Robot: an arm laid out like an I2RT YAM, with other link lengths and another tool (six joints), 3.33 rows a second.
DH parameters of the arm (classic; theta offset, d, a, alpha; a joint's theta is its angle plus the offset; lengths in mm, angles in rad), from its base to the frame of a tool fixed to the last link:
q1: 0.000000 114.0 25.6 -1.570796
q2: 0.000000 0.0 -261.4 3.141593
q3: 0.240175 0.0 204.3 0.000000
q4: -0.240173 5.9 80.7 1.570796
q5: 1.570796 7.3 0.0 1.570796
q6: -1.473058 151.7 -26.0 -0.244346
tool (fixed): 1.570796 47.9 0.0 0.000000
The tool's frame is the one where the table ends.
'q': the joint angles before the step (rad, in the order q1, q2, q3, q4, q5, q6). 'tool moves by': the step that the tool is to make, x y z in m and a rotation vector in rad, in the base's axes. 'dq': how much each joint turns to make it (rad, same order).
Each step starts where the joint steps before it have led.
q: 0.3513 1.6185 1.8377 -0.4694 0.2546 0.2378
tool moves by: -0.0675 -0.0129 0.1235 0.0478 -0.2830 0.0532
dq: 0.0170 -0.2133 0.0718 0.0109 -0.0305 -0.0598
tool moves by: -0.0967 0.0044 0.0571 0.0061 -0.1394 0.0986
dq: 0.1636 -0.2130 0.0355 -0.1041 0.0578 -0.0644
